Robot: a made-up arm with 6 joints. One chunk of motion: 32 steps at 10 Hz.
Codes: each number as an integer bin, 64 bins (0 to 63) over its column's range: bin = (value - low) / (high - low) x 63, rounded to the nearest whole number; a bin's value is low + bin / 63 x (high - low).
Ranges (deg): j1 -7..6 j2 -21..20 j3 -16..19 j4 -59..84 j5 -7..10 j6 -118..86
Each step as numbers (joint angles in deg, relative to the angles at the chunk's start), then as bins.
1 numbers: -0.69 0.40 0.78 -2.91 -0.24 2.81
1 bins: 31 33 30 25 25 37
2 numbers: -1.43 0.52 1.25 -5.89 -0.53 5.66
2 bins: 27 33 31 23 24 38
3 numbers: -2.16 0.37 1.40 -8.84 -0.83 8.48
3 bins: 23 33 31 22 23 39
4 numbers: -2.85 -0.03 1.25 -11.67 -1.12 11.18
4 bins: 20 32 31 21 22 40
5 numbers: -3.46 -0.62 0.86 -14.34 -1.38 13.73
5 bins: 17 31 30 20 21 41
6 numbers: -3.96 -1.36 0.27 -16.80 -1.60 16.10
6 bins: 15 30 29 19 20 41
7 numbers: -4.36 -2.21 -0.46 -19.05 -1.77 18.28
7 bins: 13 29 28 18 19 42
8 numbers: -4.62 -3.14 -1.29 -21.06 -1.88 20.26
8 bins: 12 27 26 17 19 43
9 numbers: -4.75 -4.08 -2.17 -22.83 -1.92 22.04
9 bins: 11 26 25 16 19 43
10 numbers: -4.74 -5.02 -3.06 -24.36 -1.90 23.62
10 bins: 11 25 23 15 19 44
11 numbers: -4.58 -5.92 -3.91 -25.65 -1.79 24.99
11 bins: 12 23 22 15 19 44
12 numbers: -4.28 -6.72 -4.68 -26.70 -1.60 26.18
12 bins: 13 22 20 14 20 45
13 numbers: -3.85 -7.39 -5.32 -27.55 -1.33 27.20
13 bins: 15 21 19 14 21 45
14 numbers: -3.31 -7.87 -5.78 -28.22 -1.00 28.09
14 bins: 18 20 18 14 22 45
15 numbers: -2.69 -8.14 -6.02 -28.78 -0.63 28.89
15 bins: 21 20 18 13 24 45
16 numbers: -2.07 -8.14 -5.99 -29.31 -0.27 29.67
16 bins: 24 20 18 13 25 46
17 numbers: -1.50 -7.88 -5.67 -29.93 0.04 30.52
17 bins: 27 20 19 13 26 46
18 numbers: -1.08 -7.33 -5.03 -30.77 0.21 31.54
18 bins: 29 21 20 12 27 46
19 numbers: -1.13 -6.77 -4.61 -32.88 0.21 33.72
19 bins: 28 22 21 12 27 47
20 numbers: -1.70 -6.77 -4.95 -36.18 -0.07 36.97
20 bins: 26 22 20 10 26 48
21 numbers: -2.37 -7.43 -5.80 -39.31 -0.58 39.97
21 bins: 22 21 18 9 24 49
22 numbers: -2.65 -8.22 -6.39 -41.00 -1.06 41.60
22 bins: 21 20 17 8 22 49
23 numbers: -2.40 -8.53 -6.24 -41.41 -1.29 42.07
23 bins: 22 19 18 8 21 49
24 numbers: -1.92 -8.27 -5.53 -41.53 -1.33 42.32
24 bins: 25 20 19 8 21 50
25 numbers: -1.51 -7.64 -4.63 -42.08 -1.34 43.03
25 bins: 27 21 20 7 21 50
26 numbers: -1.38 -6.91 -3.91 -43.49 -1.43 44.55
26 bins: 27 22 22 7 21 50
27 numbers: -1.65 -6.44 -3.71 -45.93 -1.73 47.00
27 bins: 26 22 22 6 20 51
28 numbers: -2.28 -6.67 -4.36 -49.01 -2.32 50.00
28 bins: 23 22 21 4 17 52
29 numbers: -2.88 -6.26 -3.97 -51.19 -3.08 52.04
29 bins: 20 23 22 3 15 53
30 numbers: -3.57 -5.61 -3.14 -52.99 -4.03 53.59
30 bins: 17 24 23 3 11 53
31 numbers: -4.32 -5.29 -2.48 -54.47 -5.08 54.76
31 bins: 13 24 24 2 7 53
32 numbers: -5.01 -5.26 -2.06 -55.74 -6.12 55.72
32 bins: 10 24 25 1 3 54
